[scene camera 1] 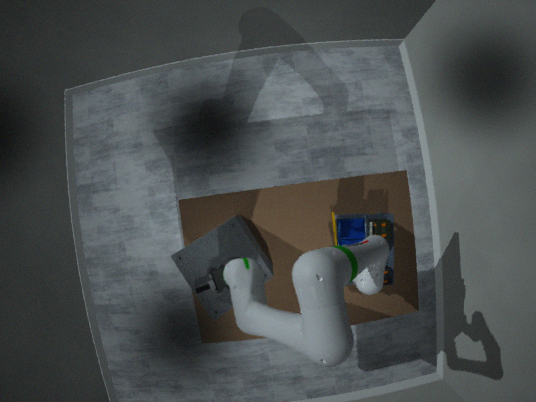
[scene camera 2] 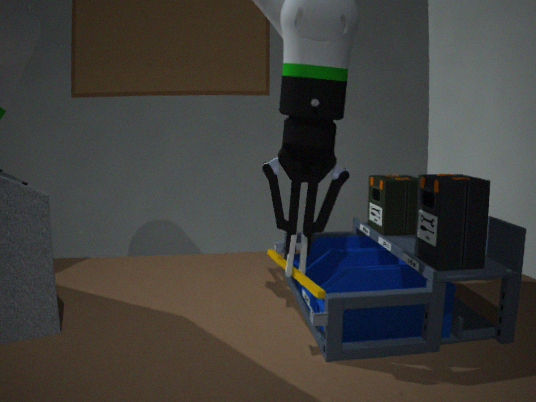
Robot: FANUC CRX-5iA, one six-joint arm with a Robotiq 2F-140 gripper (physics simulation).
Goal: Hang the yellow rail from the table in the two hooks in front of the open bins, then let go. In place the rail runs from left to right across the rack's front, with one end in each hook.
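Frame: origin at the arm's base, x right, y down, z ahead, level; centimetres.
Seen in the pictures: gripper, between the fingertips: [scene camera 2: 294,274].
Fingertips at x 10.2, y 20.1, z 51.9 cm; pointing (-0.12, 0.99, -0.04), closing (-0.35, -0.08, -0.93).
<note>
A point is followed by its place in that frame.
The yellow rail [scene camera 1: 334,225] @(x -4.5, y 20.8, z 54.6 cm) [scene camera 2: 311,286] @(x 21.6, y 18.3, z 49.3 cm) is held roughly level, lengthwise along the rack's front. My gripper [scene camera 2: 296,271] @(x 10.2, y 20.1, z 51.9 cm) is shut on its middle part in scene camera 2, pointing down; the arm hides the gripper in scene camera 1. The near hook [scene camera 2: 318,318] @(x 27.7, y 20.3, z 47.5 cm) sticks out from the rack [scene camera 2: 334,327] @(x 27.8, y 21.8, z 49.6 cm) below the rail's near end, with a visible gap between them. The far hook [scene camera 2: 280,246] @(x -9.4, y 20.6, z 57.3 cm) shows beside the rail's far end; whether they touch I cannot tell. The open blue bins [scene camera 1: 351,230] [scene camera 2: 380,280] sit directly behind the rail.
A green case [scene camera 1: 382,228] @(x 2.0, y 6.7, z 74.6 cm) [scene camera 2: 392,207] @(x 7.1, y 11.3, z 71.3 cm) and a dark case [scene camera 2: 452,222] @(x 28.9, y 9.7, z 66.2 cm) stand on the rack's raised rear shelf. The arm [scene camera 1: 322,300] @(x -1.9, y -56.8, z 29.8 cm) reaches across from a large grey block [scene camera 1: 212,255] @(x -10.6, y -1.6, z -6.6 cm) [scene camera 2: 25,260] @(x 9.5, y 15.0, z 12.7 cm) at the left. A wall stands behind the brown table top [scene camera 2: 150,295] @(x -5.3, y 26.4, z 31.6 cm).
</note>
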